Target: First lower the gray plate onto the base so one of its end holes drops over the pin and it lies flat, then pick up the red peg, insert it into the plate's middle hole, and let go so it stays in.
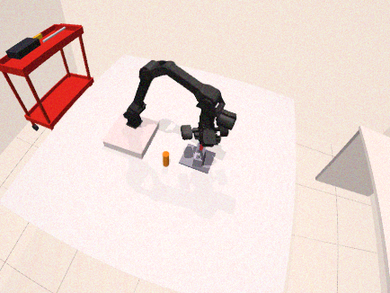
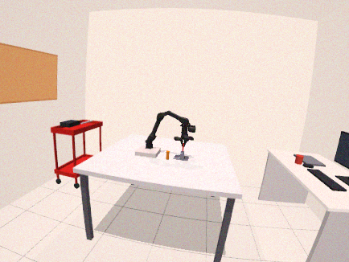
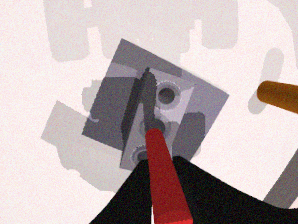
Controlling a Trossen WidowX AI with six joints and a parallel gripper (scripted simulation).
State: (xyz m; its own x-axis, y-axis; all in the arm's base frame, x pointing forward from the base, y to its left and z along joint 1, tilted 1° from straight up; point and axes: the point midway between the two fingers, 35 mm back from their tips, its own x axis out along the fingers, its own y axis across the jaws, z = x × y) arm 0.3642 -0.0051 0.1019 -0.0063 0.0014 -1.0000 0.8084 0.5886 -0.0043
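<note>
The gray plate is 7 cm below my gripper tip. The rest, counted from my gripper tip: orange cylinder (12 cm behind, 10 cm to the right, 7 cm below); then red peg (right at my gripper tip); then dark base (11 cm below, 1 cm to the left, 1 cm behind).
</note>
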